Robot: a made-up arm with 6 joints. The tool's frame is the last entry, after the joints. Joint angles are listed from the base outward.
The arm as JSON. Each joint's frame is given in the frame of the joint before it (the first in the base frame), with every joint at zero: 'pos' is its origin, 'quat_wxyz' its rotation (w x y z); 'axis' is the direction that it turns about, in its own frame. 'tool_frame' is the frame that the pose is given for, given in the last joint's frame.
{
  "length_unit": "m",
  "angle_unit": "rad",
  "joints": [
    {
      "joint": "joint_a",
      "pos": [
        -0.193,
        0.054,
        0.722
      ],
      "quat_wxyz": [
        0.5,
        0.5,
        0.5,
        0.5
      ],
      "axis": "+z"
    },
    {
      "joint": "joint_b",
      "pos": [
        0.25,
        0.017,
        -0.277
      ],
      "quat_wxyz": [
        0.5,
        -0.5,
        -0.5,
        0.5
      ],
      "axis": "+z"
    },
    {
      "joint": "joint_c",
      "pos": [
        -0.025,
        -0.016,
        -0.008
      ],
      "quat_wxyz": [
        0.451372,
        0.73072,
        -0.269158,
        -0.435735
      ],
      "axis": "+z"
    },
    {
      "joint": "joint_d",
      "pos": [
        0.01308,
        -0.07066,
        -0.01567
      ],
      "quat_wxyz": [
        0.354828,
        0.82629,
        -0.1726,
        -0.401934
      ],
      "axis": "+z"
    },
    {
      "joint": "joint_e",
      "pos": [
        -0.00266,
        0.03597,
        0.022
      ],
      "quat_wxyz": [
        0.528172,
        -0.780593,
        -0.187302,
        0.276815
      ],
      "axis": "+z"
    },
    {
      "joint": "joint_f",
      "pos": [
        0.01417,
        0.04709,
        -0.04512
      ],
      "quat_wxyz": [
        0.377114,
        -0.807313,
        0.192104,
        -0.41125
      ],
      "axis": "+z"
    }
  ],
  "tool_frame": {
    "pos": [
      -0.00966,
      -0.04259,
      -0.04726
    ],
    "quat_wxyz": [
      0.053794,
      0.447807,
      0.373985,
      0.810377
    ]
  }
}
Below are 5 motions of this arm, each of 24 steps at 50 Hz.
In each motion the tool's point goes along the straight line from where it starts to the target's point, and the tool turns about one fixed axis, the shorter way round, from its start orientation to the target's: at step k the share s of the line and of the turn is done. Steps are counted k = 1, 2, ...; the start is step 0. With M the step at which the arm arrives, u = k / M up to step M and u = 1 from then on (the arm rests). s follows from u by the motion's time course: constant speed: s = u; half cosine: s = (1 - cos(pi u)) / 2; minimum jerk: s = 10 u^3 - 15 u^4 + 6 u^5.
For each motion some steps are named. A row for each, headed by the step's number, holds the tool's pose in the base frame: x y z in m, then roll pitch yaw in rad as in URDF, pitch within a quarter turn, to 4 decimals.
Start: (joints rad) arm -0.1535 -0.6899 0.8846 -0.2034 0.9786 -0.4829
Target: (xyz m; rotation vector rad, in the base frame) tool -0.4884 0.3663 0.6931 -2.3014 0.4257 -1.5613
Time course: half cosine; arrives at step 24
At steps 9, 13, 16, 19, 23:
9: -0.4908 0.3738 0.6919 -2.3530 -0.9033 -0.9353
13: -0.4899 0.3710 0.6923 -2.3162 -0.9343 -0.9094
16: -0.4893 0.3690 0.6927 -2.2896 -0.9569 -0.8913
19: -0.4888 0.3674 0.6929 -2.2683 -0.9751 -0.8772
23: -0.4884 0.3663 0.6931 -2.2539 -0.9874 -0.8680

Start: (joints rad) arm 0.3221 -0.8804 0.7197 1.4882 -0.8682 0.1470
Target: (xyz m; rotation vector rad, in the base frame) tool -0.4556 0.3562 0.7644 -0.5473 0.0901 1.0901
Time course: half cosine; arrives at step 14
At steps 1, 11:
1: -0.4554 0.3550 0.7745 -0.5469 0.1888 1.1344
11: -0.4556 0.3561 0.7655 -0.4262 0.3215 1.0547

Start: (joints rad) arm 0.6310 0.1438 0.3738 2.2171 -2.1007 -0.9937
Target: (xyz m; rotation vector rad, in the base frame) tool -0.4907 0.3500 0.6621 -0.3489 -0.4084 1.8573
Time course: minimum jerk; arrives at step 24
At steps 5, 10, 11, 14, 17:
5: -0.4665 0.3468 0.8388 -1.2152 -0.6189 2.1459
10: -0.4738 0.3478 0.7855 -0.9463 -0.4431 2.0030
11: -0.4757 0.3480 0.7712 -0.8829 -0.3911 1.9758
14: -0.4817 0.3488 0.7276 -0.7044 -0.2244 1.9169
17: -0.4868 0.3495 0.6908 -0.5657 -0.0784 1.8920

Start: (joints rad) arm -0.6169 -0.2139 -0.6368 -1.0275 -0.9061 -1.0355
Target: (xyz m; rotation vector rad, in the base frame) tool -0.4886 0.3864 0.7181 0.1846 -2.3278 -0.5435
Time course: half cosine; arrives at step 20
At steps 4, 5, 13, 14, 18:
4: -0.4747 0.3308 0.5796 2.3791 -1.1426 -2.8649
5: -0.4755 0.3339 0.5874 2.3903 -1.1162 -2.8620
13: -0.4844 0.3696 0.6763 2.5009 -0.8171 -2.8053
14: -0.4854 0.3737 0.6865 2.5130 -0.7829 -2.7969
18: -0.4882 0.3849 0.7144 2.5458 -0.6905 -2.7727

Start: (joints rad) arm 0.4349 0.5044 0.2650 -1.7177 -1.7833 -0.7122
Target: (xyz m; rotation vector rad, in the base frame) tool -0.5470 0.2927 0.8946 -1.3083 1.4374 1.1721
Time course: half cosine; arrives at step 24
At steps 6, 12, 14, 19, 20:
6: -0.5012 0.2723 0.9178 1.4429 0.9698 -2.8682
12: -0.5202 0.2807 0.9082 1.7360 1.1611 -2.7478
14: -0.5271 0.2838 0.9047 1.8965 1.2246 -2.6486
19: -0.5415 0.2902 0.8974 2.4174 1.3247 -2.2528
20: -0.5434 0.2911 0.8964 2.5133 1.3326 -2.1737

